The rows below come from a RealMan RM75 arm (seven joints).
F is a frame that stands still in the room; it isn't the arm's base.
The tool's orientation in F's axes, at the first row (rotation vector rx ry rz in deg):
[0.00 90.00 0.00]
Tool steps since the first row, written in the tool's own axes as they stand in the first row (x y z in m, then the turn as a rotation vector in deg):
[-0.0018 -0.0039 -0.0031 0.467 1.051 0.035]
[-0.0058 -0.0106 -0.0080 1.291 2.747 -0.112]
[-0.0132 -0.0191 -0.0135 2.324 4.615 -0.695]
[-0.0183 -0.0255 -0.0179 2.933 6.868 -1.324]
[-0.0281 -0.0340 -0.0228 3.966 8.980 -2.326]
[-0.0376 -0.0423 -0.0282 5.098 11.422 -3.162]
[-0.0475 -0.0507 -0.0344 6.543 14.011 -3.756]
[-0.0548 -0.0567 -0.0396 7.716 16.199 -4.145]
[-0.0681 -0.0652 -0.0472 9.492 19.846 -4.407]
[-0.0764 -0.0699 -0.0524 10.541 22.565 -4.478]
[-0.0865 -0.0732 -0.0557 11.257 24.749 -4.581]
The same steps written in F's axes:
[-0.0031 -0.0039 0.0018 0.035 1.051 -0.467]
[-0.0080 -0.0106 0.0058 -0.112 2.747 -1.291]
[-0.0135 -0.0191 0.0132 -0.695 4.615 -2.324]
[-0.0179 -0.0255 0.0183 -1.324 6.868 -2.933]
[-0.0228 -0.0340 0.0281 -2.326 8.980 -3.966]
[-0.0282 -0.0423 0.0376 -3.162 11.422 -5.098]
[-0.0344 -0.0507 0.0475 -3.756 14.011 -6.543]
[-0.0396 -0.0567 0.0548 -4.145 16.199 -7.716]
[-0.0472 -0.0652 0.0681 -4.407 19.846 -9.492]
[-0.0524 -0.0699 0.0764 -4.478 22.565 -10.541]
[-0.0557 -0.0732 0.0865 -4.581 24.749 -11.257]

